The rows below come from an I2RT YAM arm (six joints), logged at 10 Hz.
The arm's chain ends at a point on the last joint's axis. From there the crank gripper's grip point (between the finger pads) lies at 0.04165 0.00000 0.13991 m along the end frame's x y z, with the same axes.
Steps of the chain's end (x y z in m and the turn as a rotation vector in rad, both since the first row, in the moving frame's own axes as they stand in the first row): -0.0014 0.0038 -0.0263 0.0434 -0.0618 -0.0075; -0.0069 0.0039 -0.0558 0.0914 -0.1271 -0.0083; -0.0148 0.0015 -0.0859 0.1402 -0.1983 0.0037; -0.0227 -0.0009 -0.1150 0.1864 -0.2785 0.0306; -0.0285 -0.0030 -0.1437 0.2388 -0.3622 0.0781; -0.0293 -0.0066 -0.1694 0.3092 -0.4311 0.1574; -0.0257 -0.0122 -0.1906 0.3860 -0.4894 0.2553; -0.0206 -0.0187 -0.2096 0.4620 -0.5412 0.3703; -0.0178 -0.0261 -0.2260 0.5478 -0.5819 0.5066
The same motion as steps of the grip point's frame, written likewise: -0.0101 -0.0026 -0.0241 0.0434 -0.0618 -0.0075; -0.0250 -0.0093 -0.0523 0.0914 -0.1271 -0.0083; -0.0431 -0.0184 -0.0818 0.1402 -0.1983 0.0037; -0.0622 -0.0269 -0.1113 0.1864 -0.2785 0.0306; -0.0791 -0.0359 -0.1417 0.2388 -0.3622 0.0781; -0.0875 -0.0488 -0.1706 0.3092 -0.4311 0.1574; -0.0886 -0.0646 -0.1959 0.3860 -0.4894 0.2553; -0.0856 -0.0810 -0.2196 0.4620 -0.5412 0.3703; -0.0811 -0.0990 -0.2413 0.5478 -0.5819 0.5066
